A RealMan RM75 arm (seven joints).
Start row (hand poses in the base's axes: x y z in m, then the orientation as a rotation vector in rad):
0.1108 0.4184 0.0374 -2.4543 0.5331 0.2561
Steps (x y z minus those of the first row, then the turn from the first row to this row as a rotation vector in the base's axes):
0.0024 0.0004 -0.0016 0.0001 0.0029 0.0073
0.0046 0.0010 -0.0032 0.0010 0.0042 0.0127
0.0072 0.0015 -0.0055 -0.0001 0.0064 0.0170
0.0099 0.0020 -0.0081 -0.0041 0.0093 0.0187
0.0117 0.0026 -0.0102 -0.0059 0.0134 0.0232
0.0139 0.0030 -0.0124 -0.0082 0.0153 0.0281
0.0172 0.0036 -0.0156 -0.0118 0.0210 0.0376
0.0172 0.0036 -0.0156 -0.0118 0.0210 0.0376
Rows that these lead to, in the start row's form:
0.1132 0.4188 0.0358 -2.4565 0.5254 0.2627
0.1154 0.4194 0.0342 -2.4574 0.5192 0.2667
0.1180 0.4199 0.0319 -2.4598 0.5152 0.2710
0.1207 0.4204 0.0293 -2.4642 0.5154 0.2744
0.1225 0.4210 0.0272 -2.4673 0.5121 0.2810
0.1247 0.4214 0.0250 -2.4711 0.5075 0.2849
0.1280 0.4220 0.0218 -2.4774 0.4991 0.2952
0.1280 0.4220 0.0218 -2.4774 0.4991 0.2952

